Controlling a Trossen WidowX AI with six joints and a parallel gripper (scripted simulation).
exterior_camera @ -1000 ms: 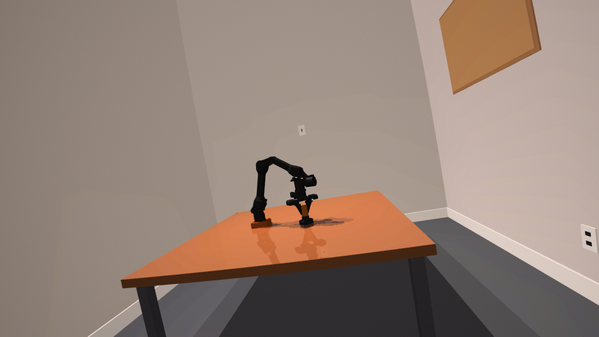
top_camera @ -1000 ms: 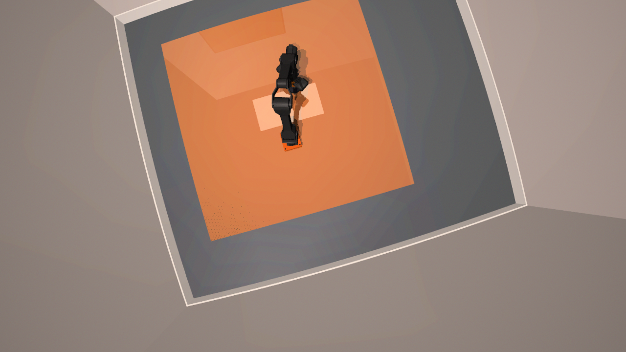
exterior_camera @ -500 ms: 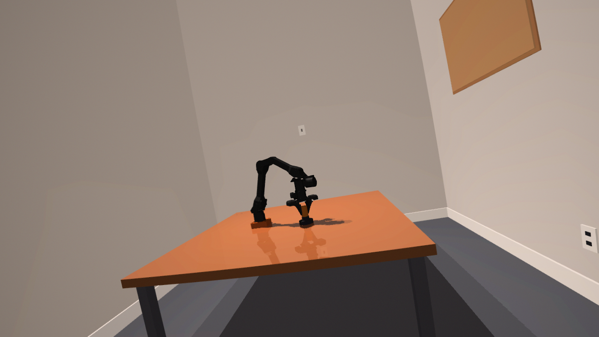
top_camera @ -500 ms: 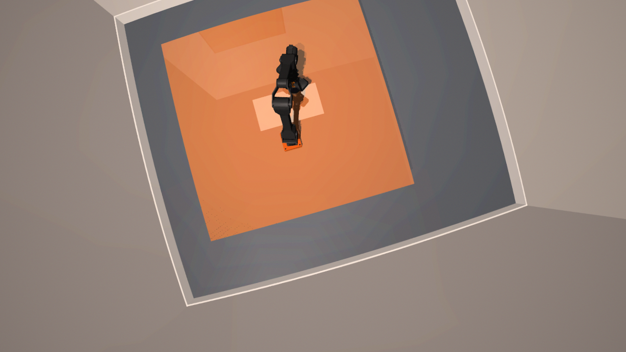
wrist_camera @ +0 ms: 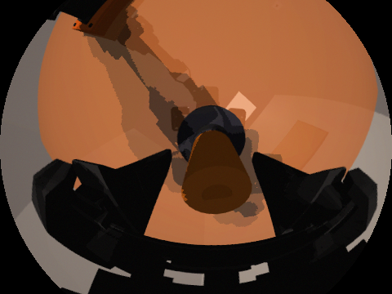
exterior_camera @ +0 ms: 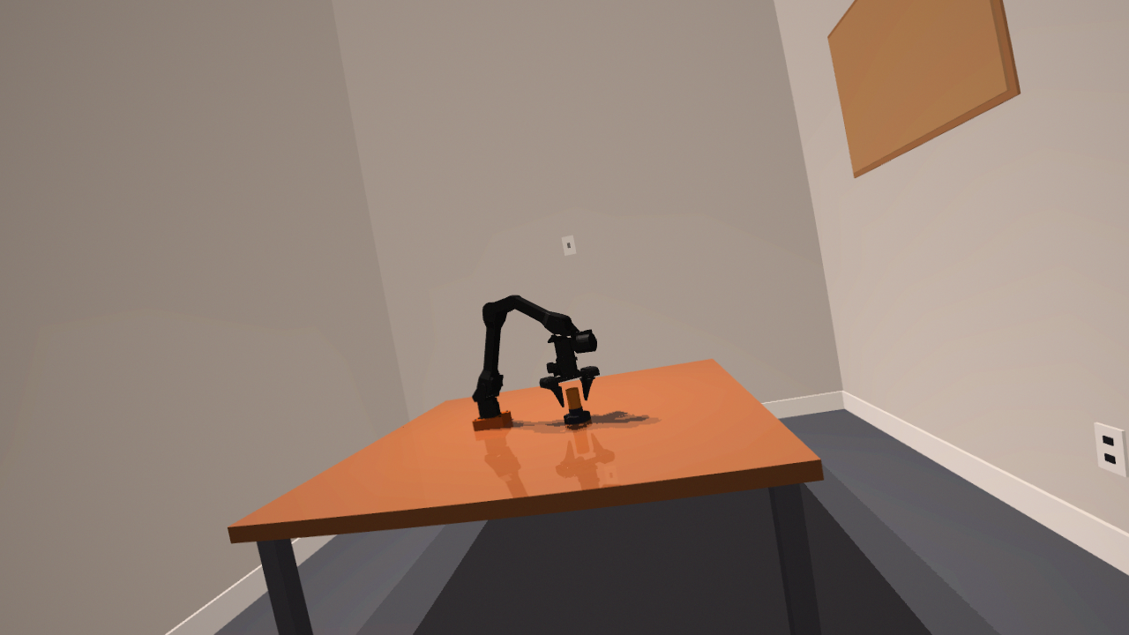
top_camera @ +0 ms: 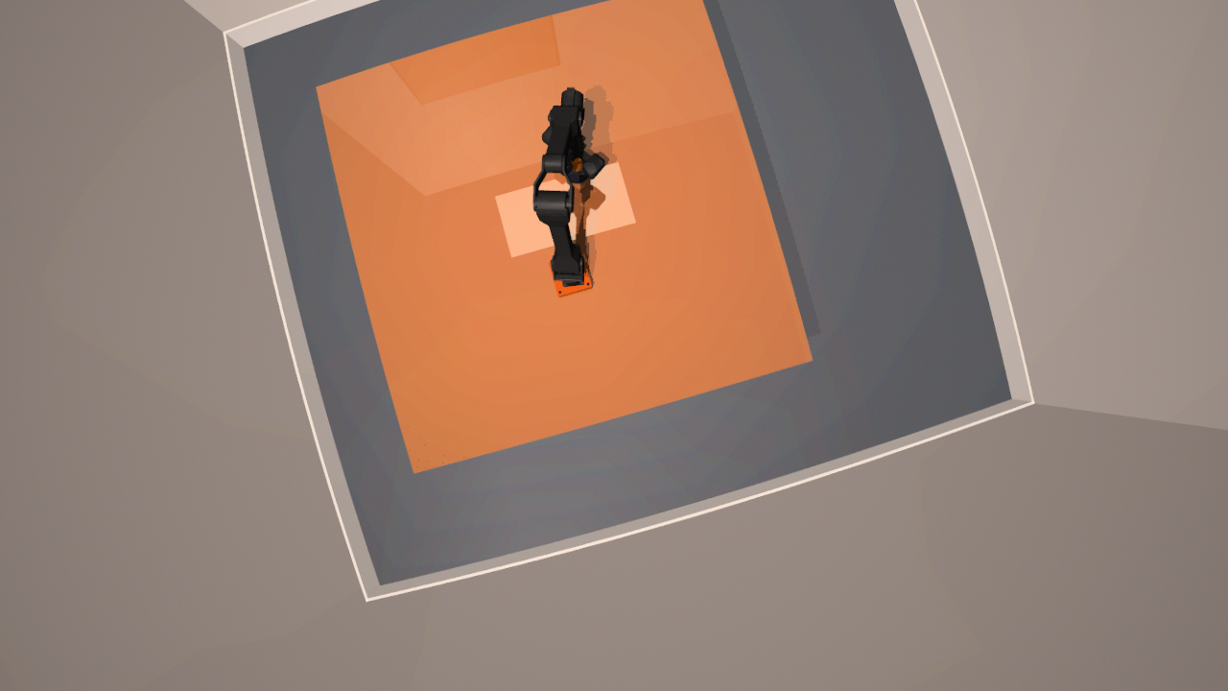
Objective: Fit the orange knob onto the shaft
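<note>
My gripper tip is now 20 mm below the orange knob. Also, from my gripper tip: dark round pedestal (20 mm below).
</note>
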